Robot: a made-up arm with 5 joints.
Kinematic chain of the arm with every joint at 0, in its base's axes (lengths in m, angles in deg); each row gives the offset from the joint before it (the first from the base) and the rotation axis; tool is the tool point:
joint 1: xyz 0 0 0.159 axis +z
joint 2: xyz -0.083 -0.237 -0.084 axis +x
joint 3: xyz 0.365 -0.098 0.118 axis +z
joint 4: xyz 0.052 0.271 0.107 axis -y
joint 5: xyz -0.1 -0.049 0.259 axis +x
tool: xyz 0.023 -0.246 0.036
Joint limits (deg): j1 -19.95..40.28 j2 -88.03..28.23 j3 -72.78..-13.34 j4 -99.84..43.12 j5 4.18..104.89
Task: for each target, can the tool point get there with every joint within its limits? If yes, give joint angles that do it. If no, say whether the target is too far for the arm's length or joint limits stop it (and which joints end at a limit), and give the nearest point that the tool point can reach.
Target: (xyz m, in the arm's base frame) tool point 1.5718 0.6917 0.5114
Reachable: no: too far | nearest point 0.7207 0.0836 0.3616 | short by 1.057 m
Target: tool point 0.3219 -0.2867 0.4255
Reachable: yes | joints -14.42 -27.09 -41.27 -64.52 53.53
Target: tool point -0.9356 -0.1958 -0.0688
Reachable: no: joint limits stop it (at a limit: joint 1, joint 2, joint 3, joint 4, joint 5) | nearest point -0.0825 -0.4843 0.3678 | short by 1.001 m
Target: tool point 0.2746 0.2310 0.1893
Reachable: yes | joints 33.69 -50.14 -20.69 -43.12 93.70
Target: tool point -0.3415 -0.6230 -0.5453
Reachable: no: joint limits stop it (at a limit: joint 1, joint 2, joint 3, joint 4, joint 5) | nearest point 0.0852 -0.8124 0.0956 | short by 0.793 m
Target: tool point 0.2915 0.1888 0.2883
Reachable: yes | joints 26.80 -64.93 -24.96 -40.91 53.18
